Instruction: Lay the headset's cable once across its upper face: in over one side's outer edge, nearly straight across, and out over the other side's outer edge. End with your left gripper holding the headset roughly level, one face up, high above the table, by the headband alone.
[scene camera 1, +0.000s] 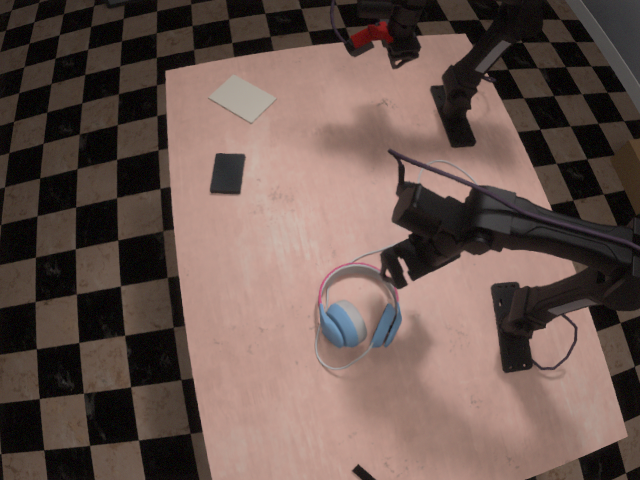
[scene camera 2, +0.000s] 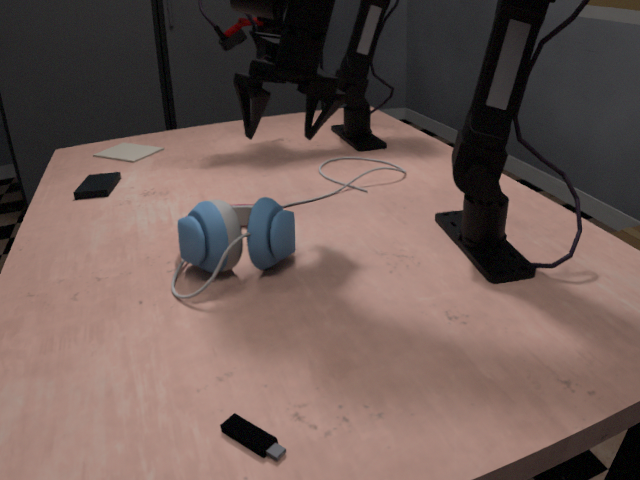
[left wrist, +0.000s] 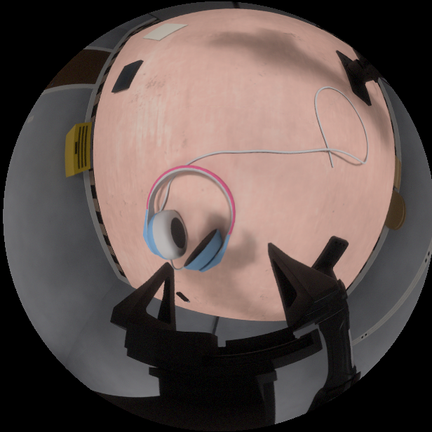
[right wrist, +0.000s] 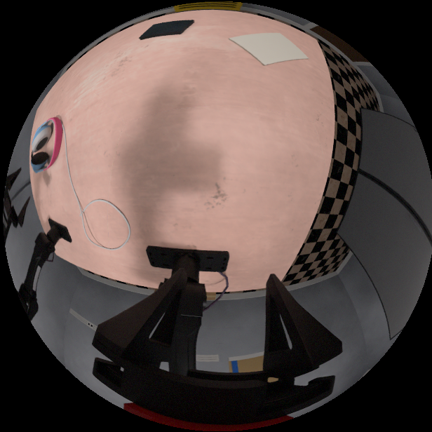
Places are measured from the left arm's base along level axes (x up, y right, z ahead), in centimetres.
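Pixels of known places: left gripper, fingertip midpoint: (scene camera 1: 402, 267) (scene camera 2: 279, 138); right gripper, fingertip midpoint: (scene camera 1: 390, 57); left arm's base, origin of the base link: (scene camera 1: 510, 326) (scene camera 2: 480, 245); right arm's base, origin of the base link: (scene camera 1: 452, 115) (scene camera 2: 357, 138).
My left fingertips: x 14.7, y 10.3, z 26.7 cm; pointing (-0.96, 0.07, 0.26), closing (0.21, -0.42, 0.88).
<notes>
For each thing: its middle in the pictures, then the offset to it from my left fingertips.
- cream card, body centre: (scene camera 2: 128, 152) (scene camera 1: 242, 98) dx -14.5, dy +52.6, dz +31.6 cm
- dark box, body centre: (scene camera 2: 98, 185) (scene camera 1: 228, 173) dx -14.0, dy +29.5, dz +34.1 cm
- black USB stick, body centre: (scene camera 2: 253, 438) (scene camera 1: 366, 477) dx -14.3, dy -38.4, dz +7.8 cm
The blue and grey headset (scene camera 1: 338, 325) (scene camera 2: 201, 235) (left wrist: 162, 239) (right wrist: 58, 140) with its pink headband rests on the table, its cups toward the bottom in scene camera 1. Its thin white cable (scene camera 1: 336, 368) (scene camera 2: 193, 295) (left wrist: 270, 151) (right wrist: 130, 230) curves from the picture-right cup around the picture-left cup, runs inside the band, passes at its top and ends in a loop at the right. I see no strand across the upper face. My left gripper (scene camera 2: 280, 136) (left wrist: 216, 258) is wide open and empty, above the headband's picture-right side in scene camera 1. My right gripper (scene camera 1: 403, 57) (right wrist: 226, 277) is partly open, empty, high and far from it.
A cream card (scene camera 1: 242, 98) (scene camera 2: 129, 151) and a dark box (scene camera 1: 227, 173) (scene camera 2: 98, 184) lie near the table's picture-left edge. A black USB stick (scene camera 1: 364, 472) (scene camera 2: 250, 435) lies near the bottom. My arm bases (scene camera 1: 457, 126) (scene camera 1: 511, 341) stand at the picture-right.
</notes>
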